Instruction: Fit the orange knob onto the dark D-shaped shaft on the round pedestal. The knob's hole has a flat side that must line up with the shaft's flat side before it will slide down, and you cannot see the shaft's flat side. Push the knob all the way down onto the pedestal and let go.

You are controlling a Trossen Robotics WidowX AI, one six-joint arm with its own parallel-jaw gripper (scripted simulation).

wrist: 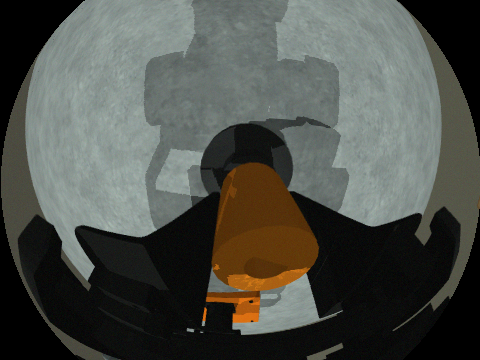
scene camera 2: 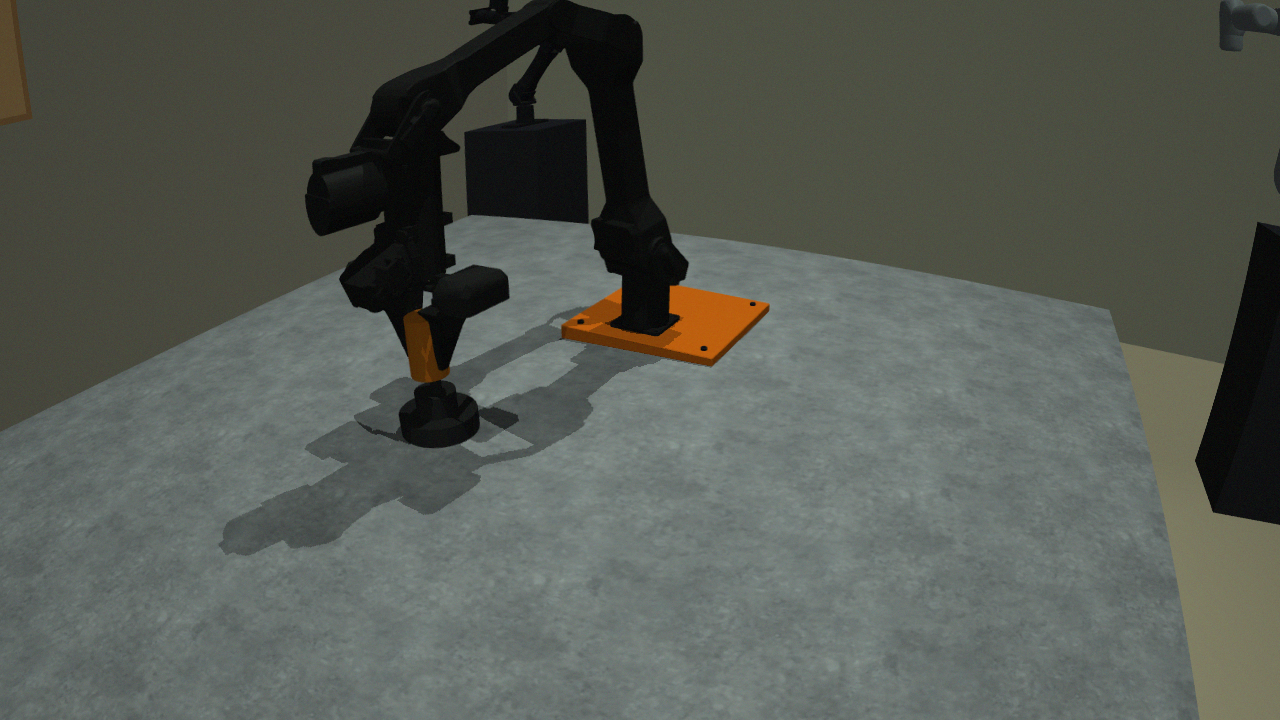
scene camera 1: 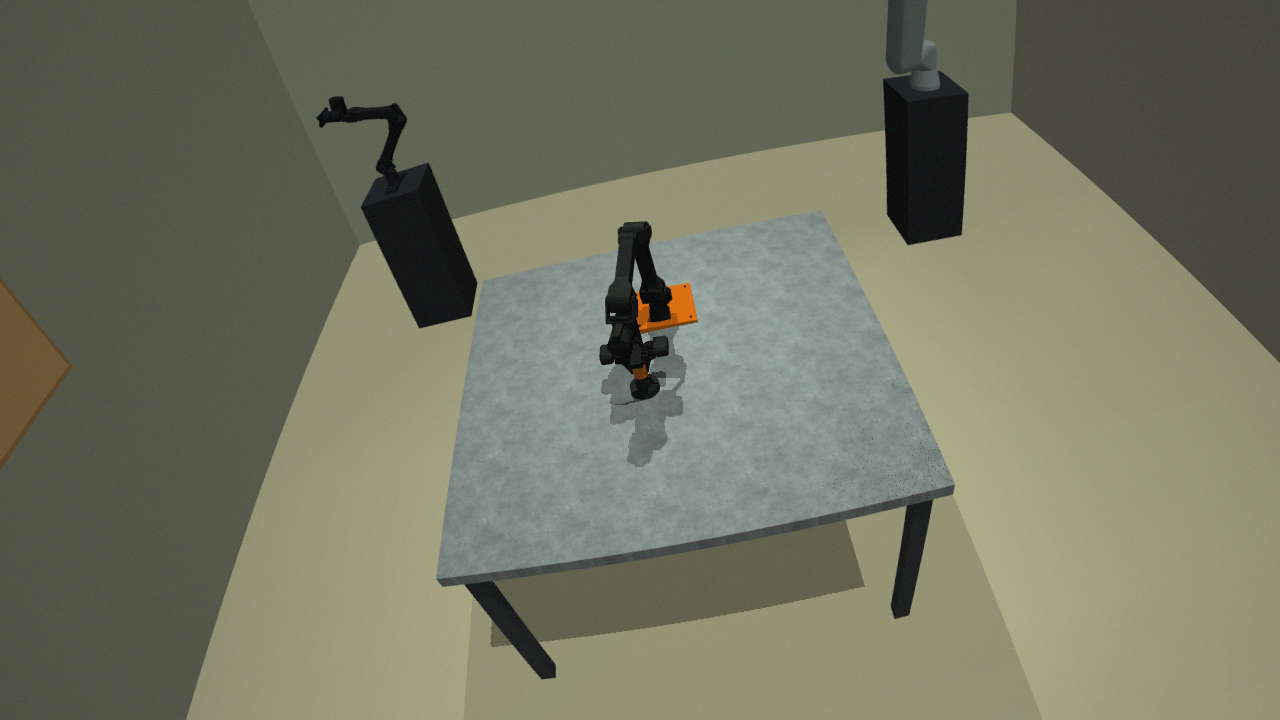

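A pedestal [scene camera 2: 438, 417] appears in the scene, and the wrist view shows the pedestal [wrist: 244, 143] as well. An orange knob [scene camera 2: 423, 366], [wrist: 262, 241] is there too, carried by the gripper [scene camera 2: 428, 364], [scene camera 1: 640, 372], [wrist: 254, 198].
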